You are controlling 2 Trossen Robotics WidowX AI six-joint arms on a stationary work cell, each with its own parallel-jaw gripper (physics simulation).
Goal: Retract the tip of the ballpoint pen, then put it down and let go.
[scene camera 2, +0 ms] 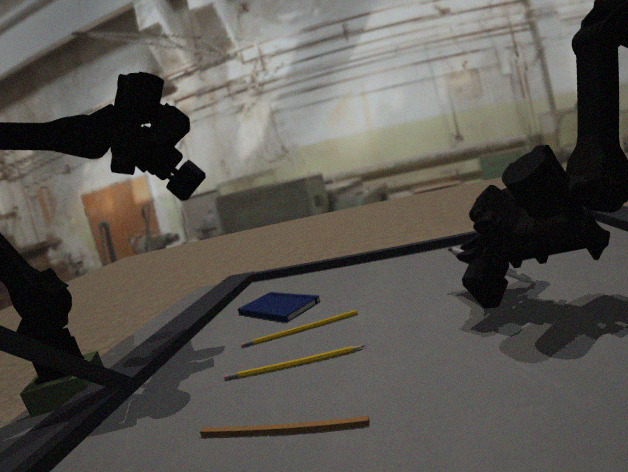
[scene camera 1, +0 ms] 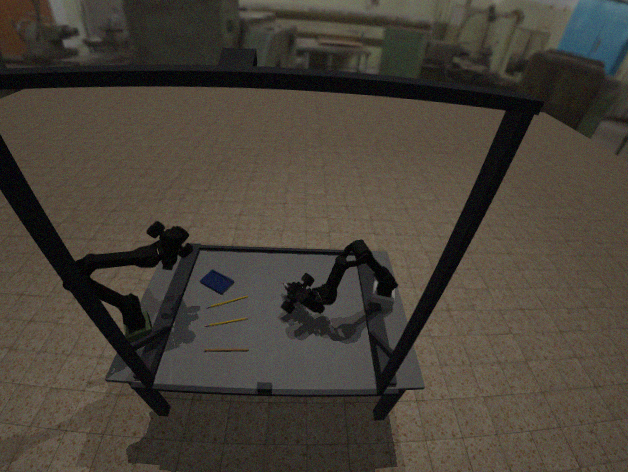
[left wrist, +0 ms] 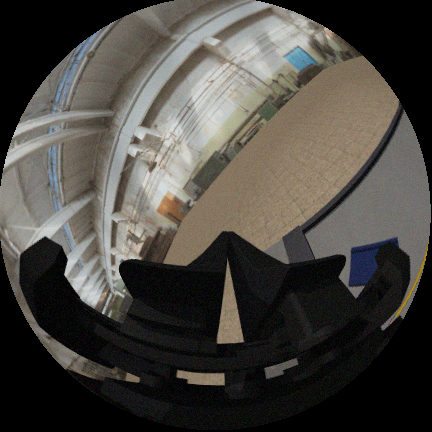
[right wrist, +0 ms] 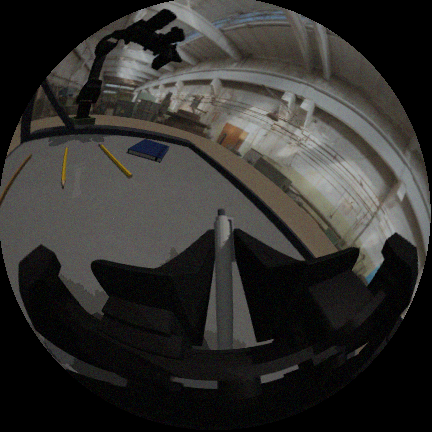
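Where they show: left gripper, fingertip midpoint: (scene camera 2: 170, 161) (left wrist: 226, 236) (right wrist: 180, 61); right gripper, fingertip midpoint: (scene camera 2: 459, 253) (scene camera 1: 286, 285) (right wrist: 223, 234); left arm's base, link origin: (scene camera 1: 136, 324) (right wrist: 81, 117); right arm's base, link origin: (scene camera 1: 384, 290).
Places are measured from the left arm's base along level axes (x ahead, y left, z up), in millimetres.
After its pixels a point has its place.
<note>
The pale grey ballpoint pen (right wrist: 224, 290) {x 661, y -155, z 9 mm} (scene camera 2: 518, 276) {x 687, y -198, z -19 mm} is held between the fingers of my right gripper (right wrist: 223, 234) {x 644, y -120, z 20 mm} (scene camera 2: 477, 264). In the right wrist view its dark button end and clip stick out past the fingertips; its writing tip is hidden. In scene camera 2 the pen slants down to the right, low over the table; I cannot tell whether it touches it. My right gripper is shut on the pen. My left gripper (left wrist: 226, 236) {x 259, y 178, z 283 mm} (scene camera 2: 186, 180) is shut and empty, high above the left edge of the table, away from the pen.
A blue notebook (scene camera 1: 216, 281) {x 377, y 93, z -28 mm} (scene camera 2: 278, 306) {x 378, y 73, z -28 mm} lies at the back left of the table (scene camera 1: 304, 370) {x 526, y -486, z -40 mm}. Two yellow pencils (scene camera 1: 227, 301) {x 383, y -40, z -33 mm} (scene camera 1: 226, 322) {x 341, y -142, z -34 mm} and an orange-brown stick (scene camera 1: 226, 350) {x 295, y -265, z -34 mm} (scene camera 2: 284, 428) {x 300, y -268, z -34 mm} lie in front of it. Dark frame posts (scene camera 1: 456, 243) {x 719, y -696, z 712 mm} rise at the sides.
</note>
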